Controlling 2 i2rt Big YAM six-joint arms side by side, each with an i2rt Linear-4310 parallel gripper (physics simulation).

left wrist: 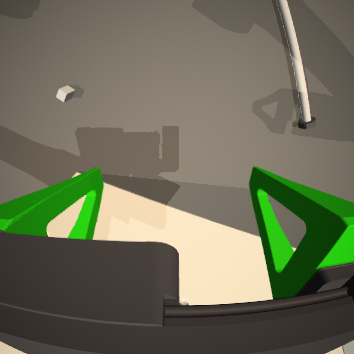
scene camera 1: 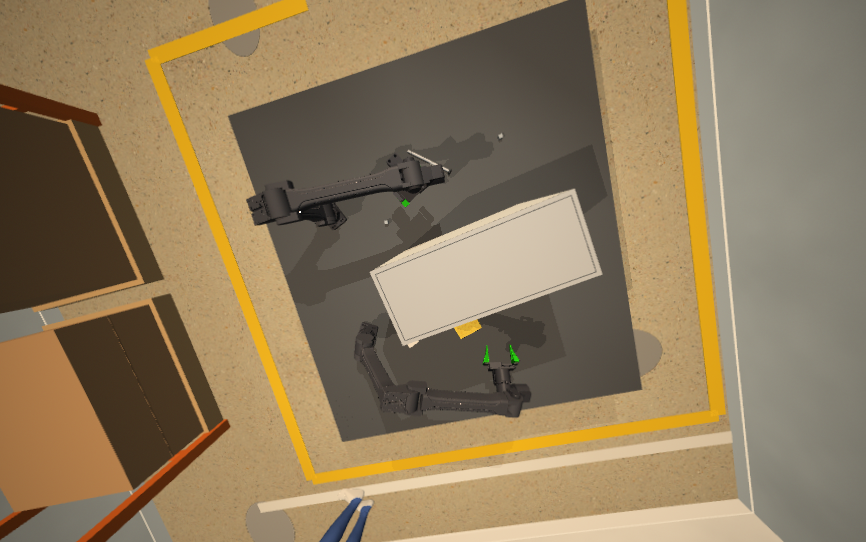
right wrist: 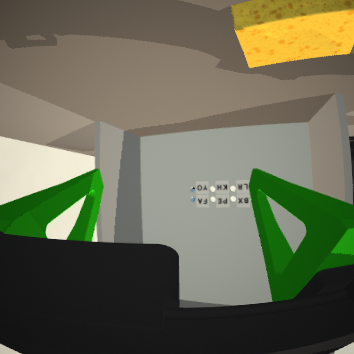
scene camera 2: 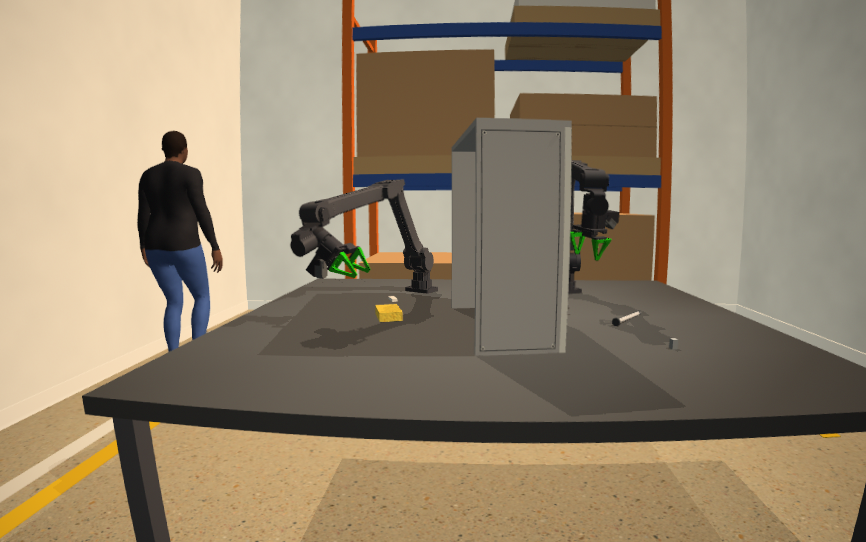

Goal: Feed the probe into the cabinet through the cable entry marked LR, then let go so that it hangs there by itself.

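Seen in the pictures: left gripper, fingertip midpoint: (left wrist: 175, 175) (scene camera 2: 586, 257); right gripper, fingertip midpoint: (scene camera 1: 498, 345) (right wrist: 175, 176) (scene camera 2: 362, 273); left arm's base, origin of the base link: (scene camera 1: 332, 214) (right wrist: 350, 138); right arm's base, origin of the base link: (scene camera 1: 367, 334) (scene camera 2: 421, 290).
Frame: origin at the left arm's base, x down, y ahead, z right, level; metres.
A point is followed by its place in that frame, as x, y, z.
Observation:
The probe, a white rod with a black end (scene camera 1: 426, 159) {-0.014, 0.495, 0.075} (scene camera 2: 628, 317) {-0.011, 0.510, 0.097} (left wrist: 297, 60) {-0.015, 0.504, 0.099}, lies on the table beyond the left gripper. My left gripper (scene camera 2: 586, 252) {-0.193, 0.381, 0.176} (left wrist: 175, 175) {-0.193, 0.381, 0.176} is open and empty, above the table beside the cabinet; its arm mostly hides it in scene camera 1. The pale cabinet (scene camera 1: 485, 268) (scene camera 2: 520, 242) (left wrist: 220, 265) (right wrist: 170, 225) stands upright. My right gripper (scene camera 1: 499, 348) {-0.159, 0.282, 0.893} (scene camera 2: 358, 271) {-0.159, 0.282, 0.893} (right wrist: 175, 176) {-0.159, 0.282, 0.893} is open and empty, facing the cabinet's open side. In the right wrist view the LR label (right wrist: 242, 186) {-0.176, 0.377, 0.403} is upside down, partly behind a finger, next to its hole (right wrist: 233, 188) {-0.181, 0.396, 0.407}.
A yellow sponge (scene camera 1: 468, 329) {-0.031, 0.195, 0.810} (scene camera 2: 388, 312) {-0.030, 0.253, 0.811} (right wrist: 295, 37) {-0.031, 0.201, 0.806} lies by the cabinet's open side, near a small white piece (scene camera 1: 413, 343) {-0.011, -0.072, 0.723} (scene camera 2: 392, 298) {-0.011, -0.057, 0.727}. On the probe's side lie two small pale cubes, one farther out (scene camera 1: 500, 135) {-0.026, 0.796, 0.191} (scene camera 2: 673, 343) {-0.017, 0.802, 0.201} and one nearer the left arm's base (scene camera 1: 385, 222).

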